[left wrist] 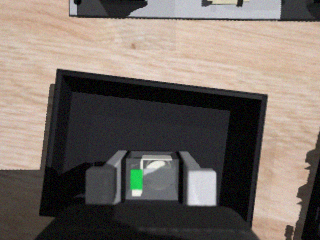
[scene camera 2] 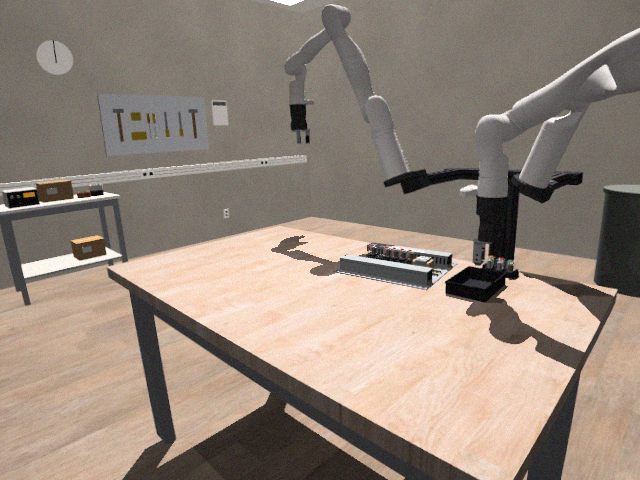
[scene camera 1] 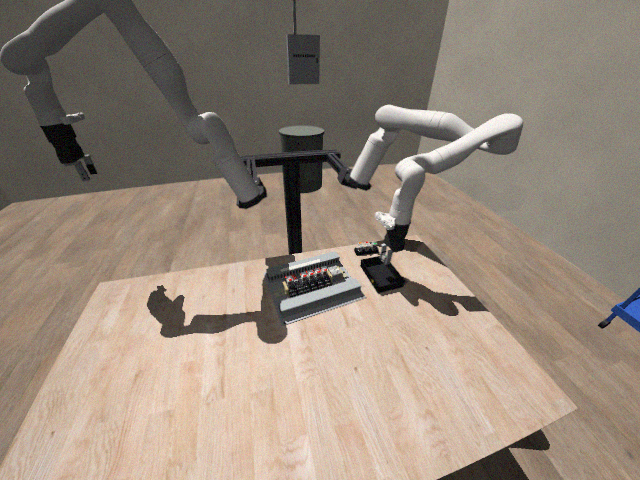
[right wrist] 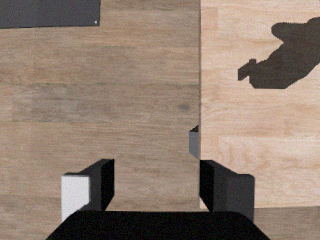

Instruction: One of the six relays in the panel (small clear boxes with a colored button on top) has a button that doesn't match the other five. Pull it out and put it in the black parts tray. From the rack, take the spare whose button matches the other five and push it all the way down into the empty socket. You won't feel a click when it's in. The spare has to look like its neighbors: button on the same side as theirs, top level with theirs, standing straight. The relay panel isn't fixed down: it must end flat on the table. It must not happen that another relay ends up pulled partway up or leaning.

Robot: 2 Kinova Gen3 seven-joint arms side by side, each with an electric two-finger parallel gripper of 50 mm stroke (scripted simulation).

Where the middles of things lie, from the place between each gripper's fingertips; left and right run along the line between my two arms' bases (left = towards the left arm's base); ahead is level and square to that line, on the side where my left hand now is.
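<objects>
The black parts tray (scene camera 2: 473, 276) has my left hand (scene camera 2: 478, 260) 80 mm above it. From that same left hand, the relay panel (scene camera 1: 313, 298) is 280 mm to the right, 80 mm below and 50 mm behind.
My right gripper (scene camera 1: 90, 177) is in sight too, 400 mm above the relay panel, 690 mm to the right of it and 350 mm short of it. The black parts tray, counted from my right hand, is 960 mm to the left, 410 mm below and 400 mm ahead.
</objects>
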